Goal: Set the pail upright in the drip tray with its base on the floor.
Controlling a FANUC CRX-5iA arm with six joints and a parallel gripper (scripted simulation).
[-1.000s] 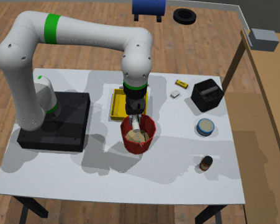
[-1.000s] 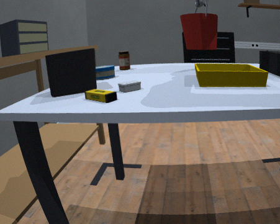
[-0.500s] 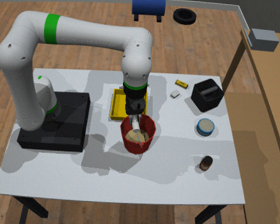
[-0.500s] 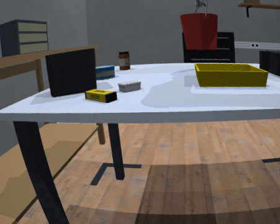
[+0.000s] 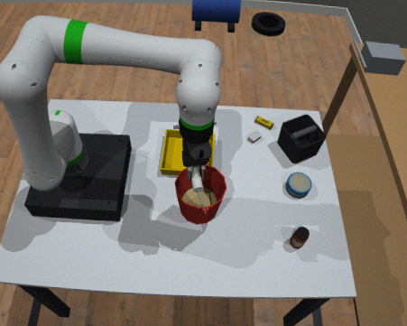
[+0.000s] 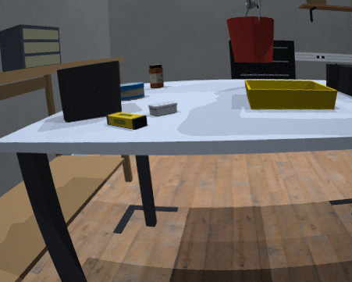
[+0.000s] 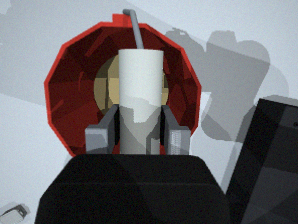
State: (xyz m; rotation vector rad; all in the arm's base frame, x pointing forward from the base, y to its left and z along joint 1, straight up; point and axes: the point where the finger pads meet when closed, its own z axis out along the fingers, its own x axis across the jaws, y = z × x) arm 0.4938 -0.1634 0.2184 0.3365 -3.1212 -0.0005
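The red pail lies 9 cm below my hand and 1 cm ahead of it. Also, from my hand: jar: 39 cm ahead, 27 cm below, 8 cm to the right; wire handle: 3 cm below, 1 cm ahead; yellow drip tray: 30 cm below, 29 cm to the left, 4 cm behind.
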